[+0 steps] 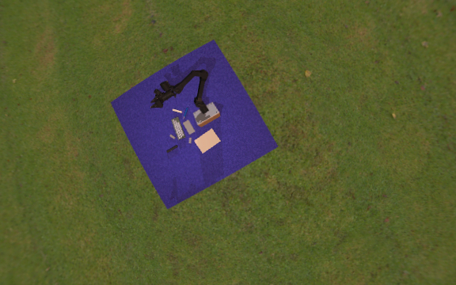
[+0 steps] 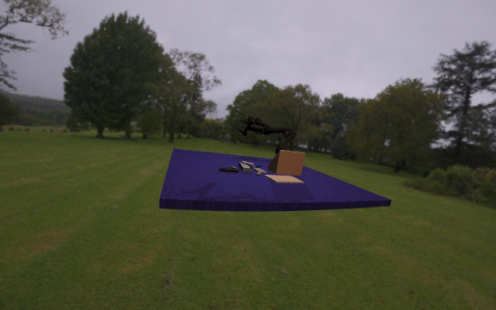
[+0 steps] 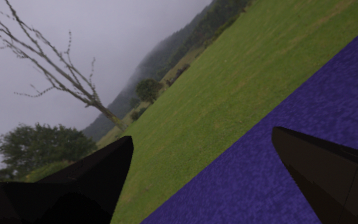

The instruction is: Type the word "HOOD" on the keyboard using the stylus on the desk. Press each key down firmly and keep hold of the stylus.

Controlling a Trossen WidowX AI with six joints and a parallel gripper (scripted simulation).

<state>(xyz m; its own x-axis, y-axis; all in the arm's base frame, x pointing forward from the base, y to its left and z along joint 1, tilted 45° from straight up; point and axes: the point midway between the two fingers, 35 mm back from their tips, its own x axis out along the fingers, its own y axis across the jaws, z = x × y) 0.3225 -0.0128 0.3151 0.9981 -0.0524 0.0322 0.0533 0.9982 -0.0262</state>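
Right now the blue stylus is 30 cm below my gripper tip, 15 cm behind it and 14 cm to the left of it. From my gripper tip the other things lie so: grey slab (31 cm below, 26 cm to the left, 12 cm behind); then grey stylus tip (30 cm below, 16 cm to the left, 13 cm behind); then pale stick (30 cm below, 11 cm behind, 6 cm to the left).
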